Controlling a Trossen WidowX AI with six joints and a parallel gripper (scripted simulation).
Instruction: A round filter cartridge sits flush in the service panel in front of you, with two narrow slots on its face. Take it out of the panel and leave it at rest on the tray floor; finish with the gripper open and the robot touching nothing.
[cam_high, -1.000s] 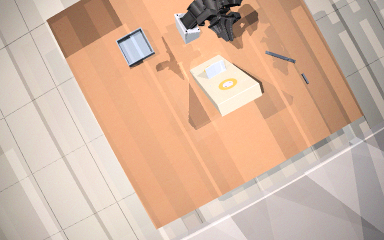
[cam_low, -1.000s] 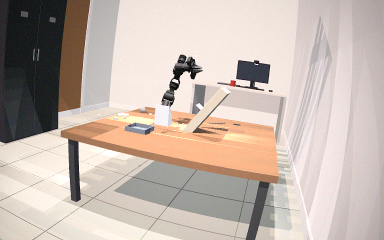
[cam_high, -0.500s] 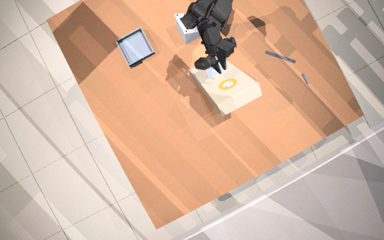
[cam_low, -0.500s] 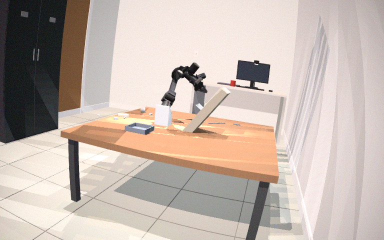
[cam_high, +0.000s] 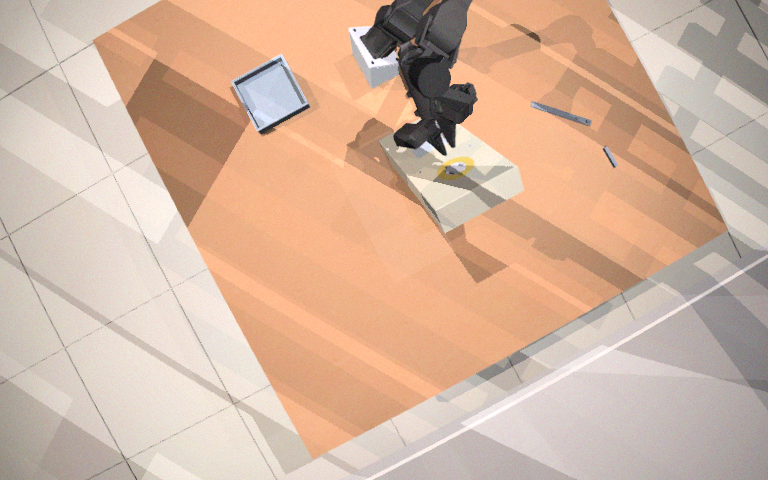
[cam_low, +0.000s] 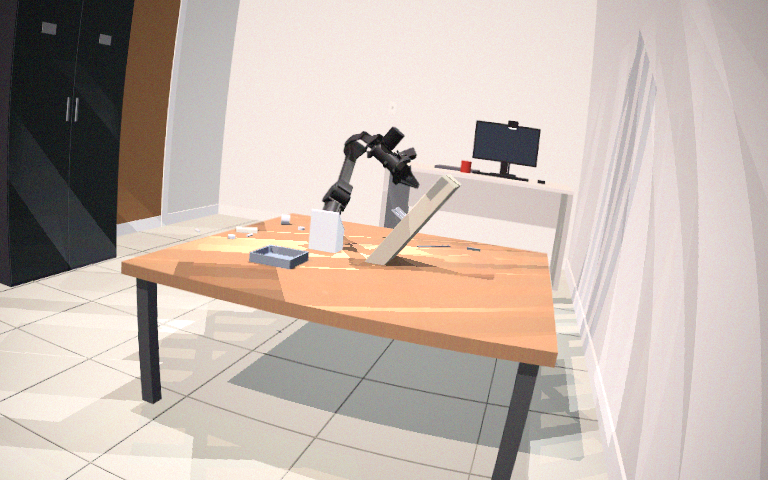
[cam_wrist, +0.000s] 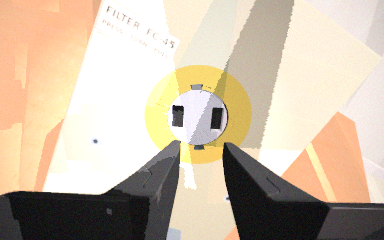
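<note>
The white filter cartridge lies 50 mm ahead of my gripper tip and 40 mm below it. The rest, counted from my gripper tip: grey tray: 410 mm behind, 230 mm to the right, 270 mm below; then cream service panel: 110 mm below.
</note>
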